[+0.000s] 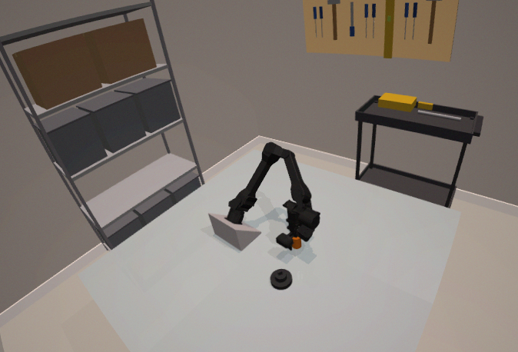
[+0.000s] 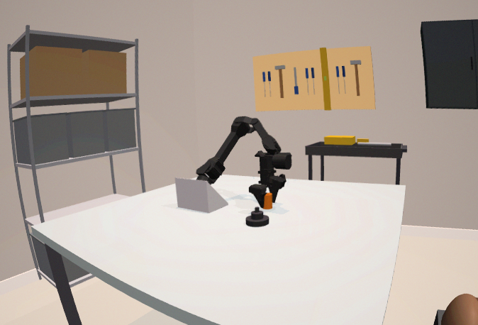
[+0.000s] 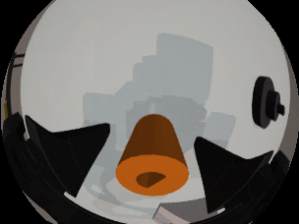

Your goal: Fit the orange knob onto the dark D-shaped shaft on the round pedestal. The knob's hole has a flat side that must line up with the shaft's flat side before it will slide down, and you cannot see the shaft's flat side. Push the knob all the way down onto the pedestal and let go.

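The dark round pedestal lies 5 cm ahead of my gripper tip, 18 cm to the right of it and 2 cm above it. From my gripper tip the other things lie so: orange knob 2 cm above.
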